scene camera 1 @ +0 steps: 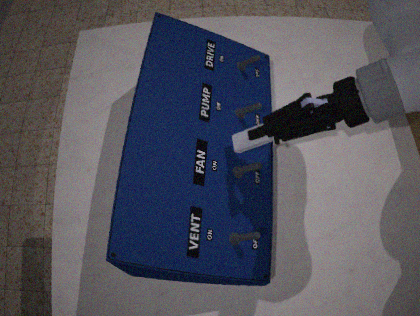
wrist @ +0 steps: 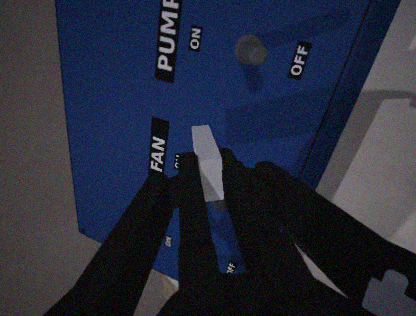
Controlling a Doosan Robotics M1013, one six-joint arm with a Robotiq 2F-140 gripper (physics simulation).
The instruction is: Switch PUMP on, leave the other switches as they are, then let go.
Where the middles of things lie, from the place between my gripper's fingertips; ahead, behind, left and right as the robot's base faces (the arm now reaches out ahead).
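Labels:
Blue switch panel (scene camera 1: 180, 200): my hand 6 cm short of it, 3 cm to the left of it, 4 cm above it.

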